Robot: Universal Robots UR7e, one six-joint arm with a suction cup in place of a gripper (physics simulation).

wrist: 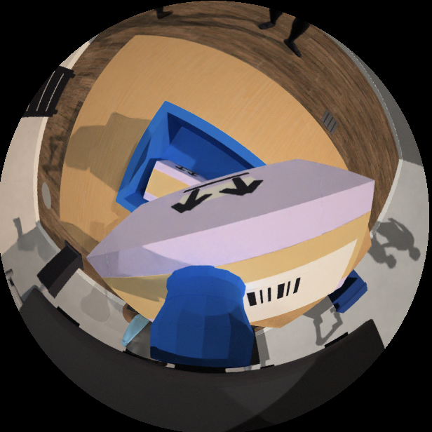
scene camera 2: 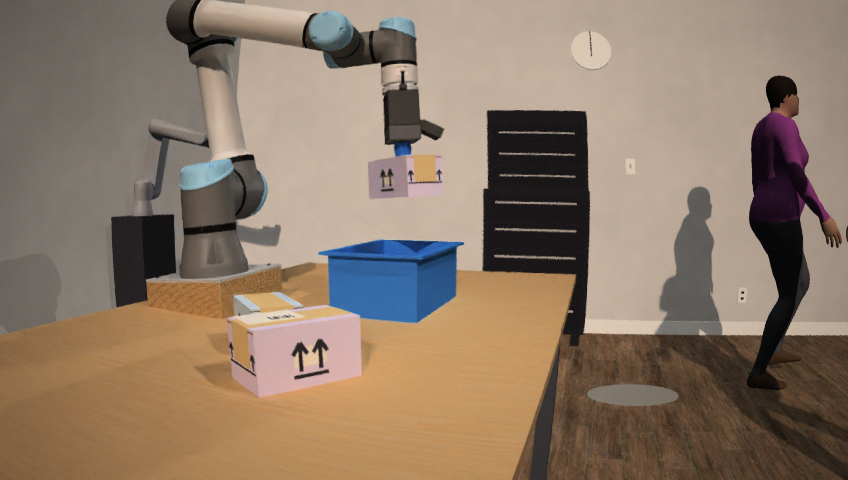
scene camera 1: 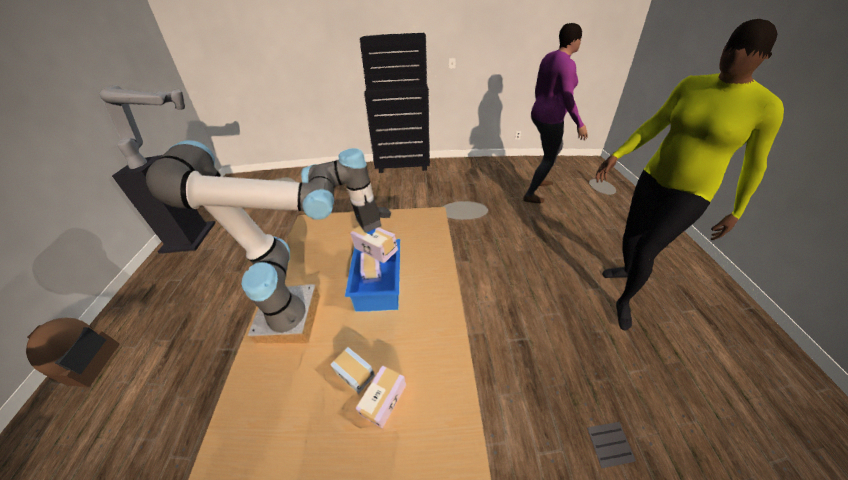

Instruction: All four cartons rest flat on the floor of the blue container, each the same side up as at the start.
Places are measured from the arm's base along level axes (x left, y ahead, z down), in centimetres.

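Pixels of known places: hand at its tool point: (scene camera 1: pixel 371 233); arm's base at its link origin: (scene camera 2: pixel 214 273) (scene camera 1: pixel 286 314).
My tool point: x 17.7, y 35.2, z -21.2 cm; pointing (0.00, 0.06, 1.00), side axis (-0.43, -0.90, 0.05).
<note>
Ahead of a thing's pixels: the offset from my tool point to its middle. Level surfaces: height alone.
My suction cup (scene camera 1: pixel 371 230) (scene camera 2: pixel 402 149) (wrist: pixel 202 315) is on the top face of a pink carton @(dz +2.6, dx -1.5, dy +0.5 cm) (scene camera 1: pixel 373 244) (scene camera 2: pixel 389 177) (wrist: pixel 240 215) and holds it level, high above the blue container @(dz +22.3, dx -0.1, dy -1.2 cm) (scene camera 1: pixel 376 300) (scene camera 2: pixel 371 288) (wrist: pixel 215 131). Its side arrows point up. A second pink carton @(dz +23.2, dx +5.7, dy -4.1 cm) (scene camera 1: pixel 369 267) (wrist: pixel 167 180) is inside the container; the held carton hides part of it. A third pink carton @(dz +24.3, dx -48.6, dy +1.0 cm) (scene camera 1: pixel 381 396) (scene camera 2: pixel 309 352) stands on the table, arrows up. A light blue carton @(dz +24.5, dx -39.3, dy -8.7 cm) (scene camera 1: pixel 352 368) (scene camera 2: pixel 267 301) is close beside it, partly hidden in scene camera 2.
The arm's base plate (scene camera 1: pixel 258 324) sits on a wooden block (scene camera 2: pixel 184 297) left of the container on the table @(dz +28.3 cm) (scene camera 1: pixel 440 356) (scene camera 2: pixel 416 386). A black cabinet (scene camera 1: pixel 395 101) (scene camera 2: pixel 537 178) stands by the back wall. Two people stand on the floor to the right.
</note>
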